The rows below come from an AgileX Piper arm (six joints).
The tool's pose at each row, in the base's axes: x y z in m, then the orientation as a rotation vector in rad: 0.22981, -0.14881, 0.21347, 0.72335, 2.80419, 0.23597; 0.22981, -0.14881, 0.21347, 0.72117, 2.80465, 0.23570; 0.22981, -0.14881, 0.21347, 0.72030, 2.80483, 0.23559; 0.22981, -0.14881, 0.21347, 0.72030, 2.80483, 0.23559; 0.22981, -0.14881, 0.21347, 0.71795, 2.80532, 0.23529; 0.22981, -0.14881, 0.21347, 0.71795, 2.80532, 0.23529; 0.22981, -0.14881, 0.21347, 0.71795, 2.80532, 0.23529; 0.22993, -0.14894, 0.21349, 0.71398, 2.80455, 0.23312; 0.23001, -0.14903, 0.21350, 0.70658, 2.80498, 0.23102; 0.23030, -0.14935, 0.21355, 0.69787, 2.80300, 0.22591; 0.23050, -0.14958, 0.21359, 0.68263, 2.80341, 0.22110; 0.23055, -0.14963, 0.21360, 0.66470, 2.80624, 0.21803; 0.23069, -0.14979, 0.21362, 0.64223, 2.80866, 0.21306; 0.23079, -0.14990, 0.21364, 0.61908, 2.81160, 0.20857; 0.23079, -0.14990, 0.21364, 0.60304, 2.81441, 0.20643; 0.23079, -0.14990, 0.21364, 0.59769, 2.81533, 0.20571
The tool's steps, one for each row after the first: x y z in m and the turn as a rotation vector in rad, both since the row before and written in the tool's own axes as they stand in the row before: 0.00000, 0.00000, 0.00000, 0.00000, 0.00001, -0.00154; 0.00000, 0.00000, 0.00000, 0.00000, 0.00000, -0.00061; 0.00000, 0.00000, 0.00000, 0.00000, 0.00000, 0.00000; 0.00000, 0.00000, 0.00000, 0.00000, 0.00000, -0.00166; 0.00000, 0.00000, 0.00000, 0.00000, 0.00000, 0.00000; 0.00000, 0.00000, 0.00000, 0.00000, 0.00000, 0.00000; -0.00017, -0.00005, 0.00000, 0.00063, -0.00189, -0.00279; -0.00011, -0.00004, 0.00000, 0.00045, -0.00130, -0.00521; -0.00041, -0.00014, 0.00000, 0.00155, -0.00447, -0.00614; -0.00029, -0.00010, 0.00000, 0.00112, -0.00314, -0.01076; -0.00007, -0.00002, 0.00000, 0.00029, -0.00080, -0.01266; -0.00020, -0.00008, 0.00001, 0.00084, -0.00217, -0.01587; -0.00014, -0.00005, 0.00000, 0.00061, -0.00150, -0.01635; 0.00000, 0.00000, 0.00000, 0.00000, 0.00000, -0.01130; 0.00000, 0.00000, 0.00000, 0.00000, 0.00000, -0.00377
